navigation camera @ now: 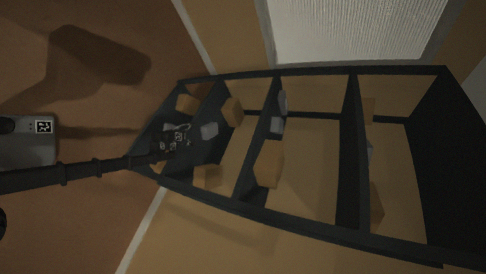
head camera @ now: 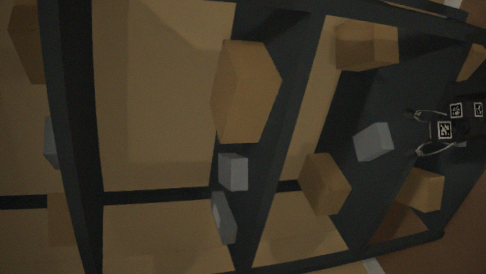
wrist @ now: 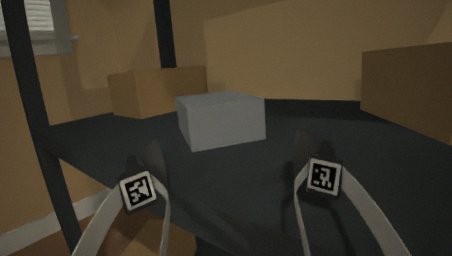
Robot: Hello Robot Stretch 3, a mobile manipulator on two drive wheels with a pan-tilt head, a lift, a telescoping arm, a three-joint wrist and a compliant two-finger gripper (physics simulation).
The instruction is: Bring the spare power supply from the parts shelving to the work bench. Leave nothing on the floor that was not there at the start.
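The dark parts shelving (head camera: 65, 100) (navigation camera: 300, 221) (wrist: 32, 85) holds several grey boxes; I cannot tell from looks which is the power supply. A plain grey box (head camera: 373, 142) (navigation camera: 209, 131) (wrist: 222, 121) sits on the shelf just ahead of my gripper (head camera: 411, 134) (navigation camera: 188, 135) (wrist: 229, 152). The gripper is open and empty, its fingertips short of that box and apart from it. Another small grey box (head camera: 233, 172) (navigation camera: 276, 125) and a flat grey unit with a light label (head camera: 223, 218) (navigation camera: 283, 102) share a different shelf. The work bench does not show.
A brown box (head camera: 325, 184) (navigation camera: 232, 112) (wrist: 155, 92) stands behind the grey box, to its left in the wrist view. Another brown box (head camera: 367, 46) (navigation camera: 206, 176) (wrist: 410, 90) stands to the right there. A dark shelf post rises left of the gripper. A window (navigation camera: 350, 30) is beside the shelving.
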